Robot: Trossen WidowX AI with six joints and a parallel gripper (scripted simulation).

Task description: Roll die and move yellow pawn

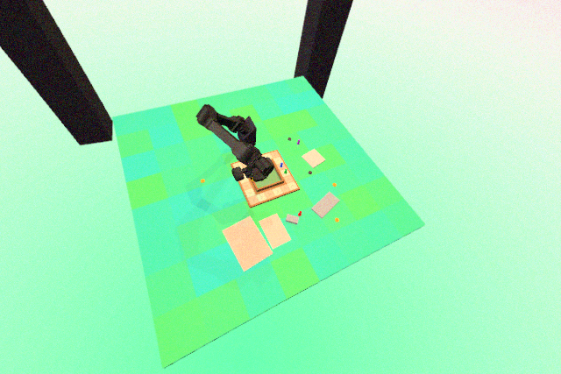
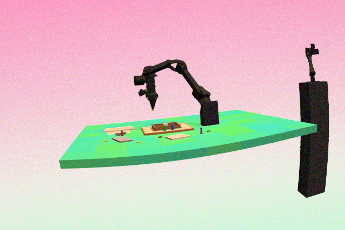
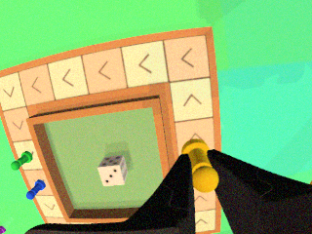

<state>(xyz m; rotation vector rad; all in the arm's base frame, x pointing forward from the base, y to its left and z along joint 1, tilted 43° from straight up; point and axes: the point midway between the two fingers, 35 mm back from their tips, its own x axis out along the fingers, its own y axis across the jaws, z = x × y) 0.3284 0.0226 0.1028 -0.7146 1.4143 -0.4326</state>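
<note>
Now: gripper tip 100 mm above the white die, 80 mm to the right of it and 70 mm past it. Round my gripper tip: green tray (120 mm below, 90 mm to the left, 70 mm behind); then yellow pawn (10 mm above); then green pawn (210 mm to the left, 100 mm below, 60 mm behind).
</note>
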